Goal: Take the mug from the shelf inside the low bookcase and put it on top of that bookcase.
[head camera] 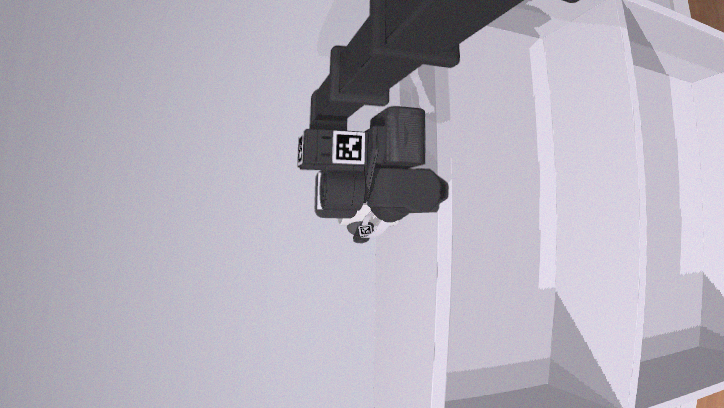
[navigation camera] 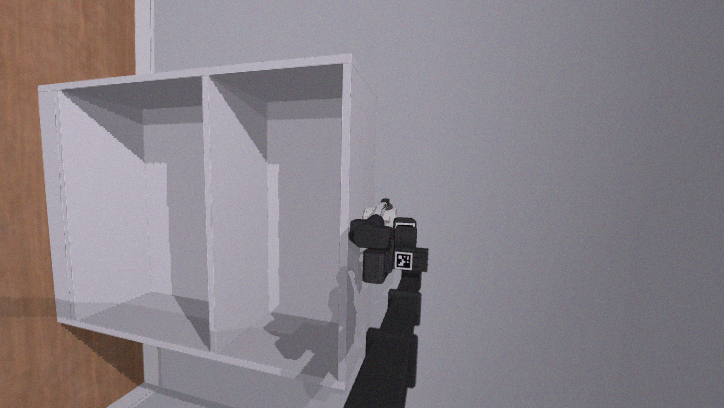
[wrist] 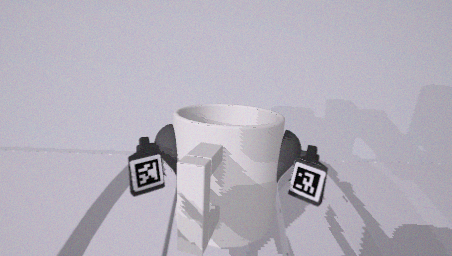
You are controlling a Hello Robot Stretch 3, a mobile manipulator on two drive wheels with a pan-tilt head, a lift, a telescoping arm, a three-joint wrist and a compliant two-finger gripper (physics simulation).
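Places are measured from the robot's base along level axes (x ahead, y left, z up), in centimetres.
Where they show: gripper, between the fingertips: [navigation camera: 385, 221].
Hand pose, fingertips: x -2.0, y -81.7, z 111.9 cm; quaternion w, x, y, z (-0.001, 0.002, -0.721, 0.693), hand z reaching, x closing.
After its pixels a point has its place.
The white mug [wrist: 245, 175] [navigation camera: 371, 211] {y -77.6, x 0.8, z 108.6 cm} is upright in the wrist view, its handle toward the camera. My gripper [wrist: 227, 145] {y -81.7, x -2.0, z 112.0 cm} is shut on it, one dark fingertip pad on each side. In the head view the gripper [head camera: 368, 226] and mug are partly hidden by the wrist. The low white bookcase [head camera: 443, 304] {y -63.8, x 11.5, z 105.0 cm} [navigation camera: 346, 152] {y -63.6, x 14.9, z 105.3 cm} shows sideways in the head and navigation views. Its top board [wrist: 30, 200] lies beneath the mug in the wrist view. Whether the mug's base touches the board I cannot tell.
A plain wall [head camera: 177, 228] {y -96.1, x 3.7, z 141.4 cm} [navigation camera: 557, 177] {y -95.8, x 12.5, z 159.8 cm} [wrist: 225, 50] stands behind the bookcase. The dark telescoping arm [head camera: 410, 45] {y -29.4, x -8.5, z 122.2 cm} [navigation camera: 387, 364] {y -25.8, x -8.5, z 122.0 cm} reaches along the bookcase's top side. Brown wooden floor [navigation camera: 65, 30] {y -69.5, x 57.9, z 0.0 cm} shows in front of the bookcase. Arm and gripper shadows fall on the bookcase.
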